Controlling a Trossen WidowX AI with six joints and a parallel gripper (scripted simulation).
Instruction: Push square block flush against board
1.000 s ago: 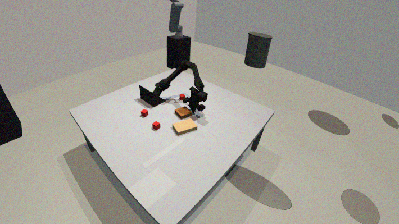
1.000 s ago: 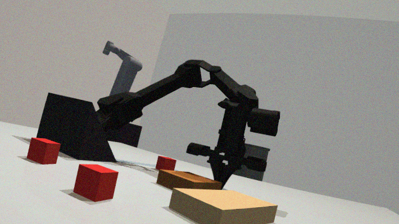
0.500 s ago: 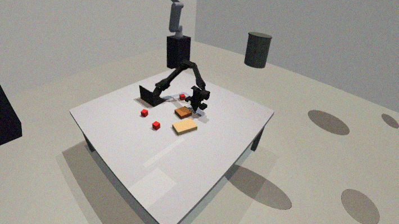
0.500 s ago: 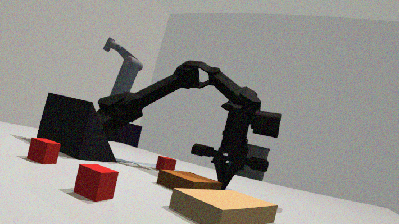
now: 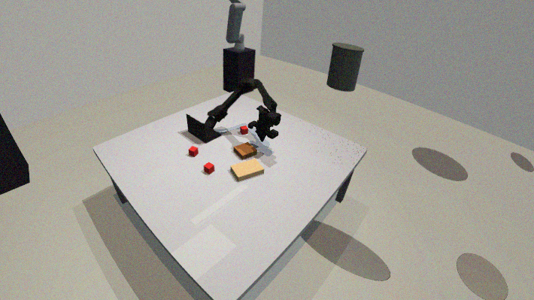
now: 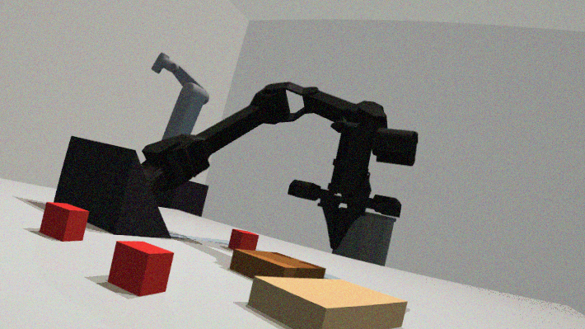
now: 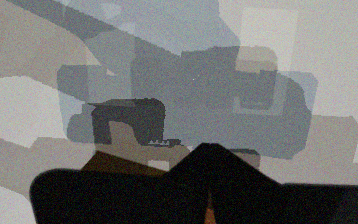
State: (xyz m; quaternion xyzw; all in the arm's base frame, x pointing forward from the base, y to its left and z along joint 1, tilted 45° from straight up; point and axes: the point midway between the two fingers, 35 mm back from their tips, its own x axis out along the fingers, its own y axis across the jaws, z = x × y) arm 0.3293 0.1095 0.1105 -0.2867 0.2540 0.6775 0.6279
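Right now my gripper tip is 100 mm to the left of the square block, 40 mm past it and 40 mm above it. From my gripper tip the other things lie so: board 210 mm to the right, 90 mm ahead, 40 mm below.
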